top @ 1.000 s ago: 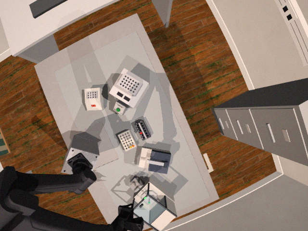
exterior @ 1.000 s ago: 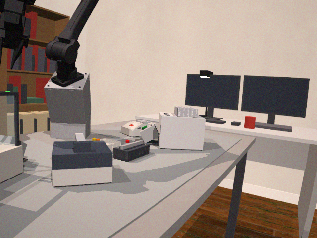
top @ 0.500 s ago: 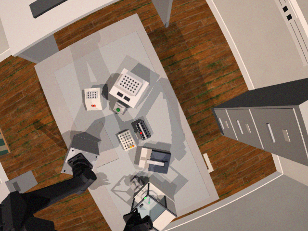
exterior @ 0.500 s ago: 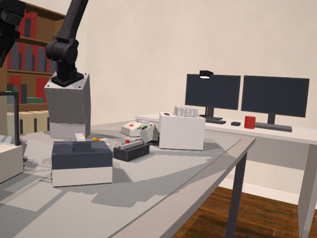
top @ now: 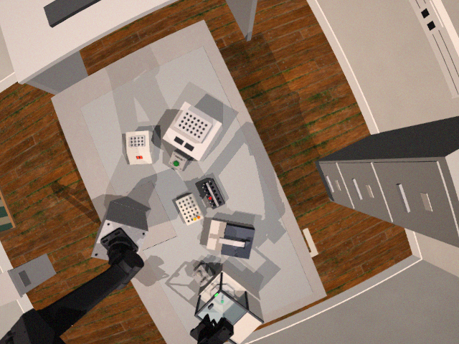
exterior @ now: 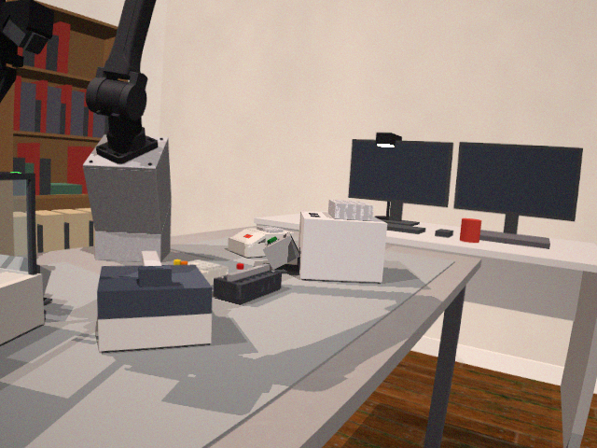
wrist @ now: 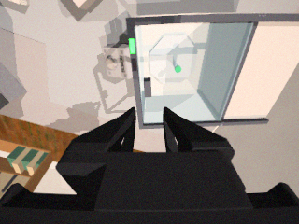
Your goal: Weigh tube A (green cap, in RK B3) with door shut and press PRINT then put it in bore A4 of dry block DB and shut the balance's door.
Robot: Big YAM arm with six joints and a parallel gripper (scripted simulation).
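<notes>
My hand is 10 mm short of the tinted glass pane, 30 mm to the left of it and 70 mm above it. The rest, counted from my hand: spectrophotometer (190 mm ahead, 150 mm to the left, 220 mm below); white print key (30 mm behind, 90 mm to the left, 210 mm below); pale pan (20 mm ahead, 50 mm to the right, 210 mm below).
</notes>
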